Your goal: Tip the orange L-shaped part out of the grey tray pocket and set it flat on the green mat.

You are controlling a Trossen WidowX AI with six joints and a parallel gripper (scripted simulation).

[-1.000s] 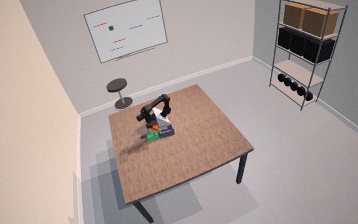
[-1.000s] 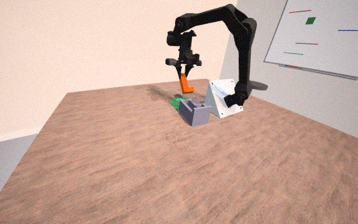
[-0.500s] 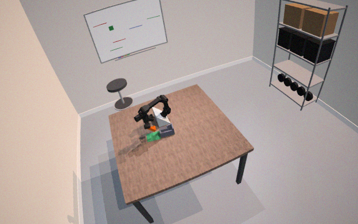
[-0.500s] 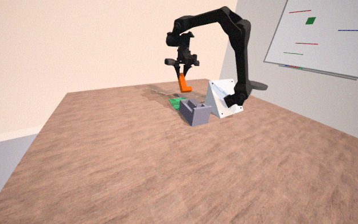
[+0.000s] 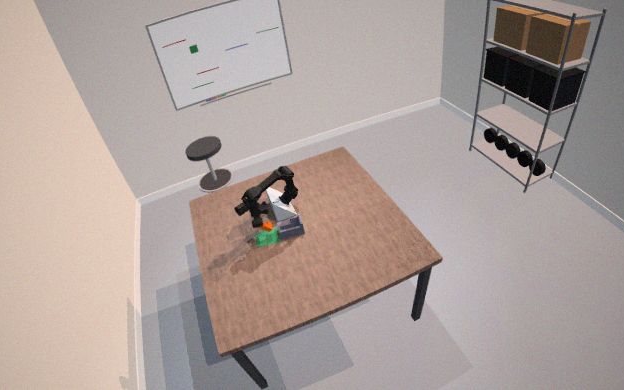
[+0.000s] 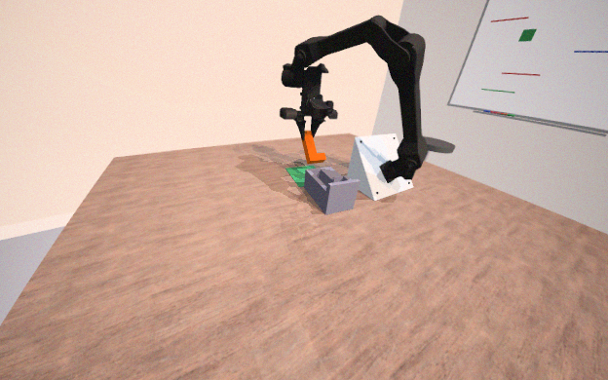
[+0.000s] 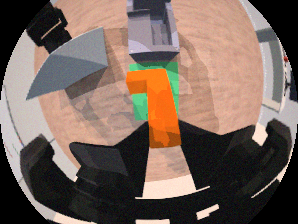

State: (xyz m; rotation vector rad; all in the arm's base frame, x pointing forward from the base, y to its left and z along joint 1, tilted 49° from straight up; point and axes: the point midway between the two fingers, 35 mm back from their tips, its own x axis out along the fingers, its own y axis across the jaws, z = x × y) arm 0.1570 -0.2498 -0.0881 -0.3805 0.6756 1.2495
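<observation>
My gripper tip is now 14 cm above the green mat, 2 cm to the right of it and 1 cm short of it. The rest, counted from my gripper tip: orange L-shaped part (3 cm to the left, 3 cm below, 1 cm behind).
</observation>
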